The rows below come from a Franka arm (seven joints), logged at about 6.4 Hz.
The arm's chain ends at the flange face. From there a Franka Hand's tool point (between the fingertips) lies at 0.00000 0.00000 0.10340 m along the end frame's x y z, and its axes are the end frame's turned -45 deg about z.
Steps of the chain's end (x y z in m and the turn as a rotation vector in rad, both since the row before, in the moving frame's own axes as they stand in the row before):
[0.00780 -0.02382 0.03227 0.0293 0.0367 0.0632]
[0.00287 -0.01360 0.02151 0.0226 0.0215 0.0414]
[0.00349 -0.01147 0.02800 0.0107 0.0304 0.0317]
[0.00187 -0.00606 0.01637 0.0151 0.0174 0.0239]
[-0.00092 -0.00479 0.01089 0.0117 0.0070 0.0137]
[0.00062 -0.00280 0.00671 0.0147 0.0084 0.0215]
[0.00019 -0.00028 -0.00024 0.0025 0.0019 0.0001]
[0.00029 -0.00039 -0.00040 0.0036 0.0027 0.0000]
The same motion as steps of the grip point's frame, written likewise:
[0.02716 -0.01063 0.03216 -0.0052 0.0467 0.0632]
[0.01487 -0.00760 0.02146 0.0008 0.0312 0.0414]
[0.01356 -0.00416 0.02795 -0.0139 0.0291 0.0317]
[0.00798 -0.00277 0.01634 -0.0016 0.0230 0.0239]
[0.00411 -0.00437 0.01088 0.0033 0.0132 0.0137]
[0.00411 -0.00198 0.00670 0.0045 0.0163 0.0215]
[0.00065 -0.00011 -0.00024 0.0004 0.0031 0.0001]
[0.00094 -0.00014 -0.00040 0.0006 0.0045 0.0000]

